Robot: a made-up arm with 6 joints. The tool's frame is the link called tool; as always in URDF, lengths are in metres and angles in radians. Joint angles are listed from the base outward. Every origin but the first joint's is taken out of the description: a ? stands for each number. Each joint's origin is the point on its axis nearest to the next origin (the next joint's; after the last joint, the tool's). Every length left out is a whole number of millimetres.
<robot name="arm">
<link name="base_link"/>
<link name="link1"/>
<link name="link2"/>
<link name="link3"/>
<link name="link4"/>
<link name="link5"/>
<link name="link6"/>
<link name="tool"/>
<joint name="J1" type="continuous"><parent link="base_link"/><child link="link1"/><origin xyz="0.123 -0.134 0.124" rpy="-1.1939 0.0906 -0.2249"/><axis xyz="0 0 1"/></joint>
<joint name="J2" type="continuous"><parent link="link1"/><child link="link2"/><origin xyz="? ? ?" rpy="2.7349 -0.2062 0.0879"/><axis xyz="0 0 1"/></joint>
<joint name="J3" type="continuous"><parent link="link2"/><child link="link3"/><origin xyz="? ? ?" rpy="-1.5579 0.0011 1.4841"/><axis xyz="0 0 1"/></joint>
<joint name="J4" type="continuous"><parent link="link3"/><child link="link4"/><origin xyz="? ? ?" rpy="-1.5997 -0.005 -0.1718"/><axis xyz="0 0 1"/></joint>
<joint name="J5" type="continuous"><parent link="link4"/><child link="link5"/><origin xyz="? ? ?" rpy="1.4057 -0.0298 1.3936"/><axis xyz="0 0 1"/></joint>
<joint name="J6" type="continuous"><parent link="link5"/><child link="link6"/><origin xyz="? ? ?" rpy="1.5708 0 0.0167"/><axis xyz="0 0 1"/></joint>
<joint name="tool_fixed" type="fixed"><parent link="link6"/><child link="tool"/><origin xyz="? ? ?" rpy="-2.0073 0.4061 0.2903"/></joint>
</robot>
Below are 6 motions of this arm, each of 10 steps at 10 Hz.
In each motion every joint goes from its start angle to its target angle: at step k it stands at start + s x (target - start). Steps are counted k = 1, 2, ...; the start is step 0. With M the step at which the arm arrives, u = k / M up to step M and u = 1 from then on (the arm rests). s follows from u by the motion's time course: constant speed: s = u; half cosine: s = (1 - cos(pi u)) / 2; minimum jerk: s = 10 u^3 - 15 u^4 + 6 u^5.
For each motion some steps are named. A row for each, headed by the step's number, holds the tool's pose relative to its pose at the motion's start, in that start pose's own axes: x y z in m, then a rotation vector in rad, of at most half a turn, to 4 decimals.
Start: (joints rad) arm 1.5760 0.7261 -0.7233 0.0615 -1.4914 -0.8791
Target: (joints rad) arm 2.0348 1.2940 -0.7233 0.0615 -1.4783 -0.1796
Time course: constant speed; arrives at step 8
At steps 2, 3, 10:
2: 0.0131 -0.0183 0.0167 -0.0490 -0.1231 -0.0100
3: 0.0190 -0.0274 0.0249 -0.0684 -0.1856 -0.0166
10: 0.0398 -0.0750 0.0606 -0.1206 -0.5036 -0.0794

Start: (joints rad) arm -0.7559 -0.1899 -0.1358 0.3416 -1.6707 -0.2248
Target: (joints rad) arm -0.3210 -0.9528 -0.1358 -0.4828 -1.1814 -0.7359
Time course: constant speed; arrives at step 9
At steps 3, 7, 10:
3: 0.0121 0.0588 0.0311 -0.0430 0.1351 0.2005
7: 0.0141 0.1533 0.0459 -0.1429 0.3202 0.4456
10: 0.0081 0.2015 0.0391 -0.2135 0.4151 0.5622

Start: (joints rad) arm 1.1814 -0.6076 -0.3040 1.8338 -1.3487 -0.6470
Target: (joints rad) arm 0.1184 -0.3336 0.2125 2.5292 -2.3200 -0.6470
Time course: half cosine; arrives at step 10
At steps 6, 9, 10:
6: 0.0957 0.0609 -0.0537 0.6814 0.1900 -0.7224
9: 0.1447 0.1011 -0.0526 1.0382 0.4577 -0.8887
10: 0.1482 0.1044 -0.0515 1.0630 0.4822 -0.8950

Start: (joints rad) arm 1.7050 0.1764 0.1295 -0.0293 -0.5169 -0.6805
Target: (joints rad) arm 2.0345 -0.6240 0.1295 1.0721 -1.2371 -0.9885
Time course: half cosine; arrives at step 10
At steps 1, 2, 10:
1: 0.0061 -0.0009 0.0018 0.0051 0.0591 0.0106
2: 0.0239 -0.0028 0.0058 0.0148 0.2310 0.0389
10: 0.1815 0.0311 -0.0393 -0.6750 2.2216 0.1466

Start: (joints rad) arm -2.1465 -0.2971 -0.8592 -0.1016 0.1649 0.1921
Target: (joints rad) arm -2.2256 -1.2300 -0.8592 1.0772 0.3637 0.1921
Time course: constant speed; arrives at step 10
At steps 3, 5, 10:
3: 0.0725 -0.0095 -0.0597 0.2380 0.4507 0.0749
5: 0.1003 -0.0155 -0.1133 0.4327 0.7346 0.0736
10: 0.0897 -0.0204 -0.2509 1.0244 1.3398 -0.1267

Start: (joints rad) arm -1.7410 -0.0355 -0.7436 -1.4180 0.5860 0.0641
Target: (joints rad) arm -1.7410 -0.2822 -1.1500 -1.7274 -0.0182 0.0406
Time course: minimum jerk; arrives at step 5
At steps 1, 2, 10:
1: 0.0022 0.0011 -0.0025 -0.0281 0.0371 -0.0389
2: 0.0108 0.0055 -0.0138 -0.1626 0.1994 -0.2092
10: 0.0246 0.0140 -0.0387 -0.5880 0.5730 -0.6281

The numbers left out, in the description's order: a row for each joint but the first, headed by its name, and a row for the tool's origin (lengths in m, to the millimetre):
J2: 0.036 -0.019 0
J3: -0.082 0.084 0
J4: 0.054 -0.064 0
J5: 0.11 -0.036 0
J6: -0.104 0.052 0
tool: 0.127 0.007 0

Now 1 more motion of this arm.
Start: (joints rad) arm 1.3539 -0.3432 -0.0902 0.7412 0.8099 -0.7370
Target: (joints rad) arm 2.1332 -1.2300 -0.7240 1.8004 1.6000 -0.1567
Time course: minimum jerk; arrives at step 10
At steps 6, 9, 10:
6: -0.0051 -0.3095 -0.0001 1.4875 -0.9823 0.8290
9: 0.0626 -0.3581 -0.1126 2.3321 -1.4805 0.5373
10: 0.0645 -0.3578 -0.1158 2.3552 -1.4929 0.5207

